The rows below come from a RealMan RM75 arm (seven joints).
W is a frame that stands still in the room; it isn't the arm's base.
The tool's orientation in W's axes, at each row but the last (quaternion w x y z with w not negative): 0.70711 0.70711 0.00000 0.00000; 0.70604 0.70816 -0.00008 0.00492; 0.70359 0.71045 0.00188 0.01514; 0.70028 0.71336 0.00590 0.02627; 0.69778 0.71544 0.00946 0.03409
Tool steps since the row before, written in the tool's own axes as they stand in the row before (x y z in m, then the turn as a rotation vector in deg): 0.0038 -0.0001 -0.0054 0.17 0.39 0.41; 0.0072 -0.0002 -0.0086 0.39 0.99 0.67; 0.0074 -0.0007 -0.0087 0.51 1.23 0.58; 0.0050 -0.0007 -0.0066 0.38 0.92 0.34; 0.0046 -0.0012 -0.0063 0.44 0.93 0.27
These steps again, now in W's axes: 0.0038 0.0054 -0.0001 0.17 -0.41 0.39; 0.0071 0.0086 -0.0001 0.39 -0.67 0.99; 0.0072 0.0089 -0.0005 0.50 -0.58 1.23; 0.0047 0.0068 -0.0004 0.37 -0.34 0.92; 0.0042 0.0066 -0.0009 0.42 -0.27 0.94
